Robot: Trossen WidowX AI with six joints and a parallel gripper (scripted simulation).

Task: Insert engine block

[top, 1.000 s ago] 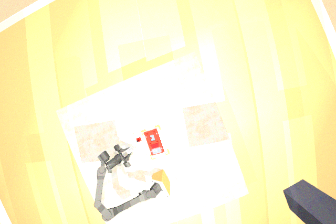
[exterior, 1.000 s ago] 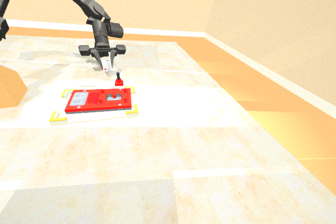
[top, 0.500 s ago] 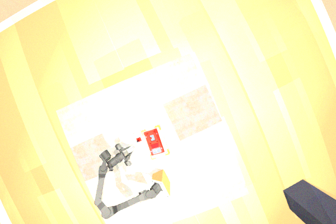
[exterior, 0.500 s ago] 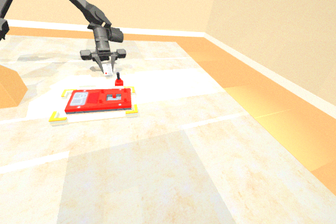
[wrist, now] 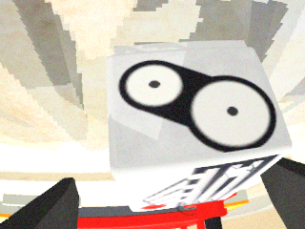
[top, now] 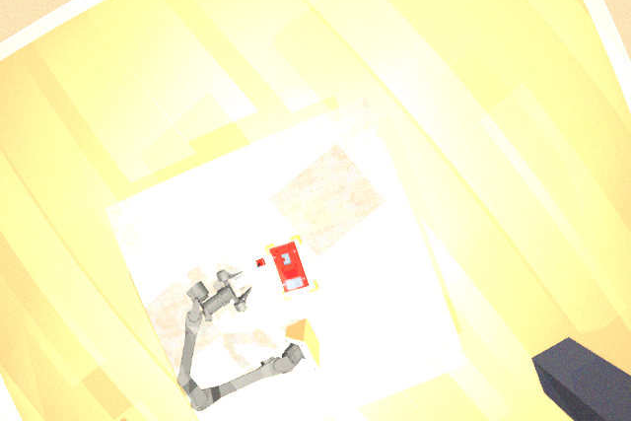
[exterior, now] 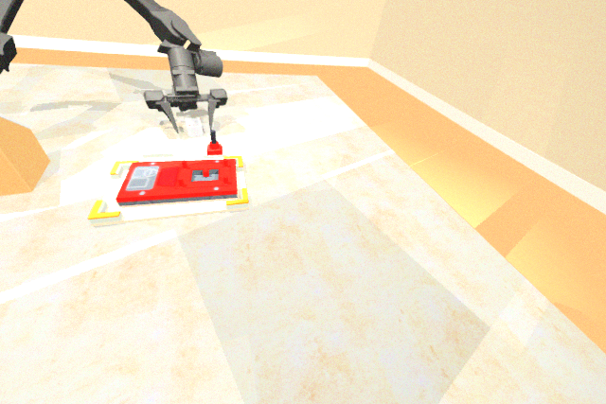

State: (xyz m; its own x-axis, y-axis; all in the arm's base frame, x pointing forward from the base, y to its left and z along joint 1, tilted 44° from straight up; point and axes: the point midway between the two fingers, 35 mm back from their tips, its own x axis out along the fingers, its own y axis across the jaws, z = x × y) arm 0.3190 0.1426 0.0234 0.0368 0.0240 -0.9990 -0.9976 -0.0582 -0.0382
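My gripper tip is 3 cm to the right of the engine block and 1 cm above it.
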